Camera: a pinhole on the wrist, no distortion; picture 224 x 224 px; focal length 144.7 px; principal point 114.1 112.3 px. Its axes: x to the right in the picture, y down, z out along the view. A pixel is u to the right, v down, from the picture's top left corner.
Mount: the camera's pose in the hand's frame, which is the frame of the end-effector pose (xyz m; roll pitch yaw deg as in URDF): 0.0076 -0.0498 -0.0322 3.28 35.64 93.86
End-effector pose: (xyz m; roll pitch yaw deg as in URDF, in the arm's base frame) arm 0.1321 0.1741 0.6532 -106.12 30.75 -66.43
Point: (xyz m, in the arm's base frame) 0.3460 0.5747 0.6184
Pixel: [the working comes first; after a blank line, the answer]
In the camera's frame: -0.1380 0.2471 0.4077

65 200
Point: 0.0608 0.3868 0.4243
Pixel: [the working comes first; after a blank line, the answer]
In the camera's frame: 0.2026 0.0772 0.3105

209 148
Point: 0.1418 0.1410 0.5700
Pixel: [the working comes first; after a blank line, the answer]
In the camera's frame: 0.0548 -0.0657 0.0962

197 13
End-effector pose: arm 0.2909 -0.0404 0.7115 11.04 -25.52 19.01
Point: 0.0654 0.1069 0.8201
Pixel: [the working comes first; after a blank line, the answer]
In the camera's frame: 0.1502 0.1072 0.2958

188 165
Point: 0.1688 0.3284 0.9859
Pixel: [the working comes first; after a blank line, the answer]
In the camera's frame: 0.2655 -0.1216 0.4428

201 73
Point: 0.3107 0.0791 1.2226
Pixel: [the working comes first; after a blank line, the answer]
In the camera's frame: -0.0780 -0.2518 0.5009

92 40
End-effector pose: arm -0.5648 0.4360 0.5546 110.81 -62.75 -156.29
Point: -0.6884 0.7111 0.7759
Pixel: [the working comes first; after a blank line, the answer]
In the camera's frame: 0.0294 -0.1855 0.3755

125 41
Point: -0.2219 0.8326 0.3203
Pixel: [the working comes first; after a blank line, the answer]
In the camera's frame: 0.2901 0.4237 0.3459

outside the picture
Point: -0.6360 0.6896 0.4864
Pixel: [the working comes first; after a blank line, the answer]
In the camera's frame: -0.0392 0.0929 0.3060

96 156
